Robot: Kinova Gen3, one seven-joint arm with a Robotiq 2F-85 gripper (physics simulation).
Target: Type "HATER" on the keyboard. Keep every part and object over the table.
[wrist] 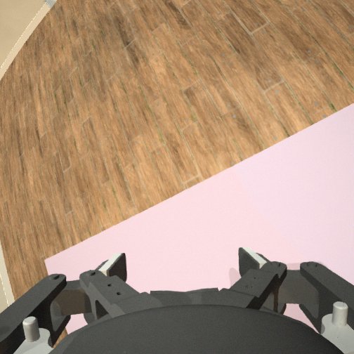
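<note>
My gripper (182, 263) is open, its two dark fingers with pale pads spread wide at the bottom of the wrist view. It hangs over the pink table top (165, 225), and I see no object between the fingers. How high it is above the table I cannot tell. The keyboard does not show in this view.
The table's straight edge runs from the lower left to the right side, with a corner at the left. Beyond it lies the wood-plank floor (150, 100). A pale wall (15, 25) shows at the upper left.
</note>
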